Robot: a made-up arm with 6 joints.
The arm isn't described. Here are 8 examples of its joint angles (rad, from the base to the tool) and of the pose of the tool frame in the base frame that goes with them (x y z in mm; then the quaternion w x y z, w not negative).
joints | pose
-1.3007 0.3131 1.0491 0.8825 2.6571 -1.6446 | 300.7 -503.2 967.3 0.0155 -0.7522 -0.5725 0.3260
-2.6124 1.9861 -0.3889 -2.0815 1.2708 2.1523 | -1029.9 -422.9 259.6 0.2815 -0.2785 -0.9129 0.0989
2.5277 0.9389 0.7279 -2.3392 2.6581 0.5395 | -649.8 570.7 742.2 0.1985 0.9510 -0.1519 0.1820
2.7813 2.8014 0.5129 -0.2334 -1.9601 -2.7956 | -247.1 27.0 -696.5 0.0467 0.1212 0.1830 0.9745
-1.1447 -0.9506 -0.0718 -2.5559 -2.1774 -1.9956 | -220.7 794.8 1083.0 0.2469 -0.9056 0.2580 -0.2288
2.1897 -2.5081 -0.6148 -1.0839 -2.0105 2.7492 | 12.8 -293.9 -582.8 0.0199 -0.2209 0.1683 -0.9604
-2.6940 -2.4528 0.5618 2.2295 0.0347 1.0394 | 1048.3 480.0 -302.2 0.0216 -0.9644 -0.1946 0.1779
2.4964 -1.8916 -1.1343 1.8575 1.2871 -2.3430 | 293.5 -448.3 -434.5 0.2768 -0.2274 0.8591 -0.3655
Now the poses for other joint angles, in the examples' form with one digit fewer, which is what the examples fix.
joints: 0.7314 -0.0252 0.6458 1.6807 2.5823 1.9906
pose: 90 263 1295 0.029 0.349 0.123 -0.928
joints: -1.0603 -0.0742 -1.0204 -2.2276 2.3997 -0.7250
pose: -311 408 1061 0.524 -0.325 0.771 -0.160
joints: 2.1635 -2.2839 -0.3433 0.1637 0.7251 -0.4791
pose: 461 -760 -574 0.843 -0.080 0.240 -0.474
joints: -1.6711 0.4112 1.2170 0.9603 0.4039 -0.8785
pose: 38 -984 828 0.141 -0.771 0.617 0.067
